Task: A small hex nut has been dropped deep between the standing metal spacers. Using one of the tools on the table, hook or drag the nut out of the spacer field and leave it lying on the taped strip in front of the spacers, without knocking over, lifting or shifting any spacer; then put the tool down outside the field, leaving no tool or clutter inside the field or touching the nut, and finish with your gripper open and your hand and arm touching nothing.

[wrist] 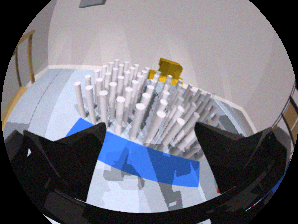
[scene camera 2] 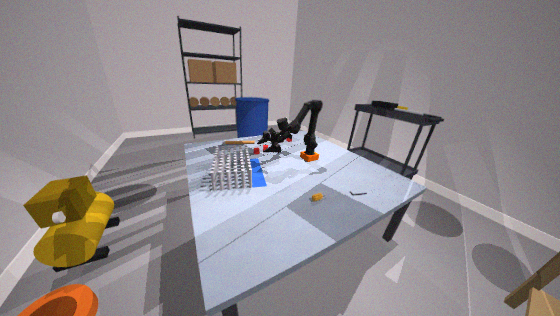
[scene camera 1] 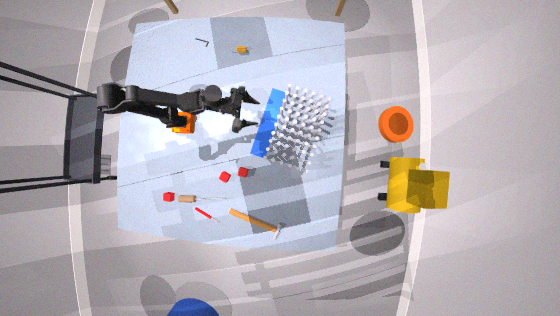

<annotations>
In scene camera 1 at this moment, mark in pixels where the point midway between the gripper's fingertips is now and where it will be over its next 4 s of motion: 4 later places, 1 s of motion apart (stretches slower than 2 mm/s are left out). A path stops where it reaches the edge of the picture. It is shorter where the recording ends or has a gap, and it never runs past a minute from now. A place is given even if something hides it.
The gripper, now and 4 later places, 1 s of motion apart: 259, 113; 229, 188; 176, 204; 180, 200; 180, 201
</annotations>
